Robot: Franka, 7 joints.
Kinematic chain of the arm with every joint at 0, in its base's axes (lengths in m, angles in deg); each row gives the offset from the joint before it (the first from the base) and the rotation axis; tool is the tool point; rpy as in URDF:
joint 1: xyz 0 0 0.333 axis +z
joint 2: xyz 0 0 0 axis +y
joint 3: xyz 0 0 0.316 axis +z
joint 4: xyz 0.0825 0 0 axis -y
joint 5: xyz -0.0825 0 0.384 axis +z
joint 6: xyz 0 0 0 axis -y
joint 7: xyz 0.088 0 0 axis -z
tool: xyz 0 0 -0.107 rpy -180 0 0
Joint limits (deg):
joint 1: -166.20..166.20
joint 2: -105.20..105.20
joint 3: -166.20..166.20
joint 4: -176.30..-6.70
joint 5: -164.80..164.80
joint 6: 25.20..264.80
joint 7: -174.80..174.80
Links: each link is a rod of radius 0.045 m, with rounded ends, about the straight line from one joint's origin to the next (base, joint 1, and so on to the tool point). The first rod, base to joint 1, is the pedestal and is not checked.
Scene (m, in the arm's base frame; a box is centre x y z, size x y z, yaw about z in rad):
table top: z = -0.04
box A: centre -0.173 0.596 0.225 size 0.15 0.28 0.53 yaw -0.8
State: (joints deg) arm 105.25 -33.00 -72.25 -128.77 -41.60 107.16 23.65
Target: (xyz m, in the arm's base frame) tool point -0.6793 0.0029 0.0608
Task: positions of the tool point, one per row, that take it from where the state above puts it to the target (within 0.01 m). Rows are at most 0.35 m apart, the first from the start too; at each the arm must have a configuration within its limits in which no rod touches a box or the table.
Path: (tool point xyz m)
1: 0.3196 0.3994 0.5074
2: 0.0708 0.5298 0.5761
3: -0.2386 0.5169 0.6051
4: -0.5132 0.3422 0.5981
5: -0.6143 0.2748 0.4704
6: -0.6751 0.1928 0.3288
7: -0.6952 0.1006 0.1880
8: -0.6793 0.0029 0.0608

